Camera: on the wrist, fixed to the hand. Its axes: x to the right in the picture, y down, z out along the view.
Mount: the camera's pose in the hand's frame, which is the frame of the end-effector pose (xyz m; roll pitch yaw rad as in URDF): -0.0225 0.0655 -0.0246 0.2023 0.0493 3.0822
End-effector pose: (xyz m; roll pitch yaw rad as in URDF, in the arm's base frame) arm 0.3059 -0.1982 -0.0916 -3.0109 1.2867 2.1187
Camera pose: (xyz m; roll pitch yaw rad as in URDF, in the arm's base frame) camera 0.3594 -0.1551 -0.0656 2.9587 -1.3195 -0.7576
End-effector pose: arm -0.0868 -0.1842 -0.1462 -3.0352 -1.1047 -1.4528
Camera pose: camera -0.1571 -0.1666 -0.1584 -2.9283 1.0582 1.8200
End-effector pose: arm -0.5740 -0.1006 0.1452 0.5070 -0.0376 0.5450
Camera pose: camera -0.6294 -0.0533 0.1546 -0.3066 0.0518 -2.6725
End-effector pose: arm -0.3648 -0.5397 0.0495 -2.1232 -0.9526 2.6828
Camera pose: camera -0.3599 -0.4804 0.0063 2.4339 0.9733 -0.3286
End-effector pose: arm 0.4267 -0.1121 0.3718 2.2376 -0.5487 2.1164
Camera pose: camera 0.4728 -0.1473 0.4170 -2.0350 0.4716 -1.0275
